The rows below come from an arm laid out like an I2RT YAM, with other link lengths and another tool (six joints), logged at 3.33 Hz.
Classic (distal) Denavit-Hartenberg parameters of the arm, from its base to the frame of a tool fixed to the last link. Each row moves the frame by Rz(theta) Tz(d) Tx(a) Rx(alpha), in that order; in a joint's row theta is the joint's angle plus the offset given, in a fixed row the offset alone. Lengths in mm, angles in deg.
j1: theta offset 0, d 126.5, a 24.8, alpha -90
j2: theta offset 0, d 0, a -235, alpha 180
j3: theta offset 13.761, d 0, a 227, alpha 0
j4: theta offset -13.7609, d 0.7, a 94.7, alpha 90
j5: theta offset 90, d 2.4, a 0, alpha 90
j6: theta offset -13.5, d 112.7, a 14, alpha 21.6
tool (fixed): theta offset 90, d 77.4, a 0, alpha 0
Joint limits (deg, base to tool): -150..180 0..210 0..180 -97..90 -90..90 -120..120
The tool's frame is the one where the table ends.
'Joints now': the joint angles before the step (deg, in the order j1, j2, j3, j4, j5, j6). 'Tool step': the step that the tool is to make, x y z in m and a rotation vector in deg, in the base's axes. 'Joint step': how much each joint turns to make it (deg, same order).
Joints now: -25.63 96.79 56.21 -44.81 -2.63 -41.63
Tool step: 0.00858 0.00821 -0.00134 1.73 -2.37 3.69
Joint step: 0.04 0.42 -0.62 2.18 -2.90 -3.41
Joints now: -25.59 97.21 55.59 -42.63 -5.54 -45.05
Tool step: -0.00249 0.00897 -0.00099 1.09 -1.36 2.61
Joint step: 0.02 -1.40 -2.36 1.44 -1.83 -2.43
